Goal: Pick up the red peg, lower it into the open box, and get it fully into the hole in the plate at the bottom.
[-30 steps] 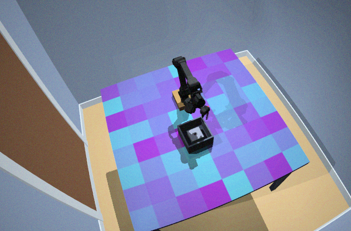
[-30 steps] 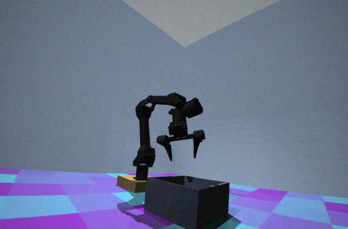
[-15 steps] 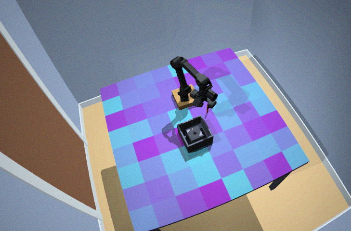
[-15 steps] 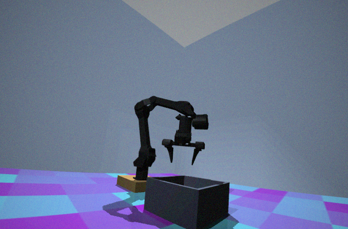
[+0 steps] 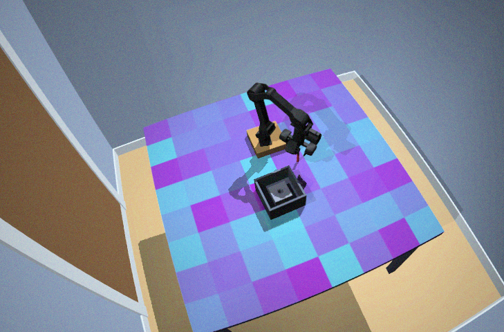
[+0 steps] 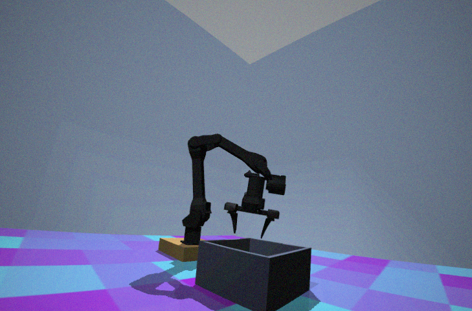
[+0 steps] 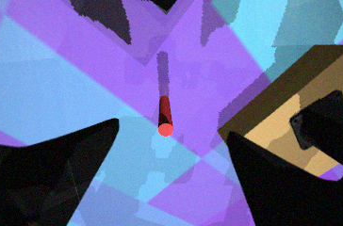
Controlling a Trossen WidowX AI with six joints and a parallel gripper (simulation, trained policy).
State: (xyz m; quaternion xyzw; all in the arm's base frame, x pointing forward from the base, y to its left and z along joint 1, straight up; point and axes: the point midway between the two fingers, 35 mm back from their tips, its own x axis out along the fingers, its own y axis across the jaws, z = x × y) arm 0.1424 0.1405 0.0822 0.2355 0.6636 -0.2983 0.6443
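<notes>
My gripper tip is 10 mm to the right of the red peg and 50 mm above it. From my gripper tip the other things lie so: plate 190 mm ahead, 130 mm to the right, 50 mm below; dark box 190 mm ahead, 130 mm to the right, 70 mm below.
</notes>
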